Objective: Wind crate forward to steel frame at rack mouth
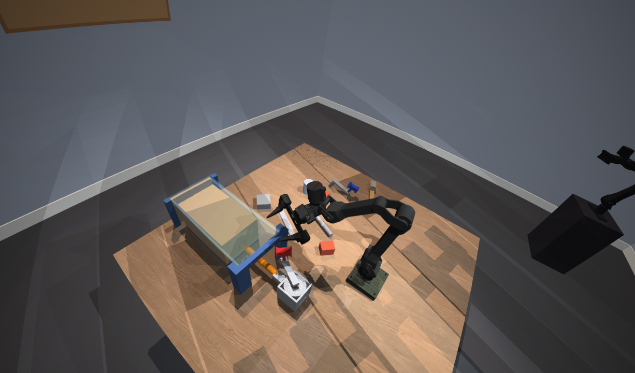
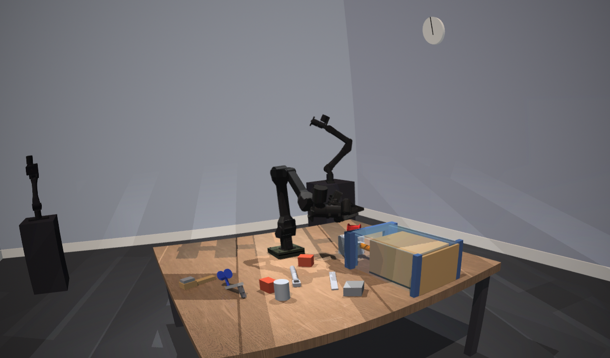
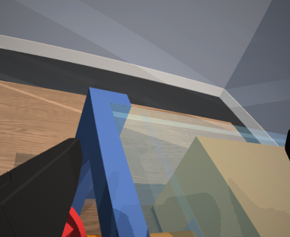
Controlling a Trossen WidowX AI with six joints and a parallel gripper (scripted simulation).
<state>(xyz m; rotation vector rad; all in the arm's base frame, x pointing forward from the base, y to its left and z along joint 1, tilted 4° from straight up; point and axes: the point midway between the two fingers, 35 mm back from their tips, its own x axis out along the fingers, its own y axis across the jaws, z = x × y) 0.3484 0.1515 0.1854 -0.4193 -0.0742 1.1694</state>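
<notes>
The winch handle is 9 cm behind my gripper tip, 2 cm to the left of it and 12 cm below it. The rest, counted from my gripper tip: red knob (6 cm behind, 10 cm below); then grey winch (17 cm behind, 5 cm to the left, 20 cm below); then blue frame (1 cm ahead, 5 cm to the left, 13 cm below).
</notes>
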